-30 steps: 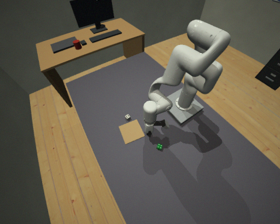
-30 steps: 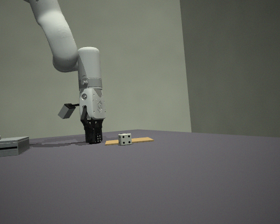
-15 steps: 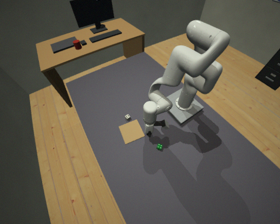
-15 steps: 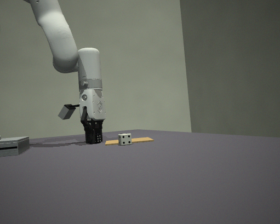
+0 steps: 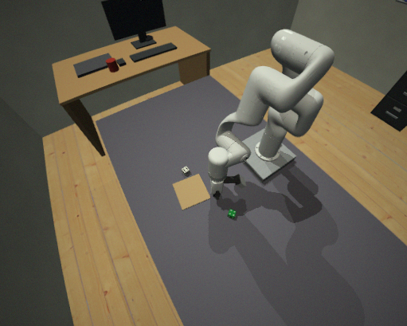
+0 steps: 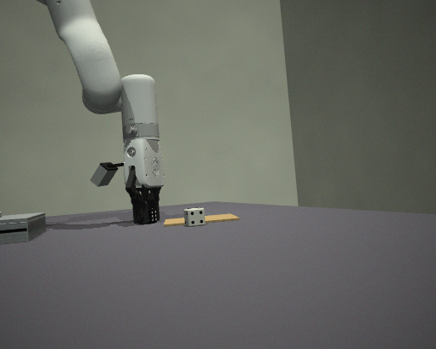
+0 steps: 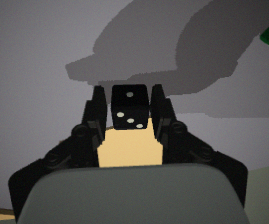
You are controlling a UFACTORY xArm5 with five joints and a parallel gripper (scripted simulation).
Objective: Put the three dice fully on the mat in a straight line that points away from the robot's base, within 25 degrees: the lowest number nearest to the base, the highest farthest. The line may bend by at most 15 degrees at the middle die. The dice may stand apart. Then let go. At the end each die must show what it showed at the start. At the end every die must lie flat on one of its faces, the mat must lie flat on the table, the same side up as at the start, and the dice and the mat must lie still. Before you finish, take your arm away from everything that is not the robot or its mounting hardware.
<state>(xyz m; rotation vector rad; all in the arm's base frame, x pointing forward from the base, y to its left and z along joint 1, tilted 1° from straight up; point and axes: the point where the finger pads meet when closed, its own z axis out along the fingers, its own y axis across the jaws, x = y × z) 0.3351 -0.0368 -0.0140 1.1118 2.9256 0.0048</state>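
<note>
Right now the black die is 1 cm below my hand. From my hand the other things lie so: tan mat: 9 cm ahead, 8 cm to the right, 2 cm below; green die: 3 cm ahead, 13 cm to the left, 1 cm below; white die: 4 cm ahead, 18 cm to the right, 1 cm below.
</note>
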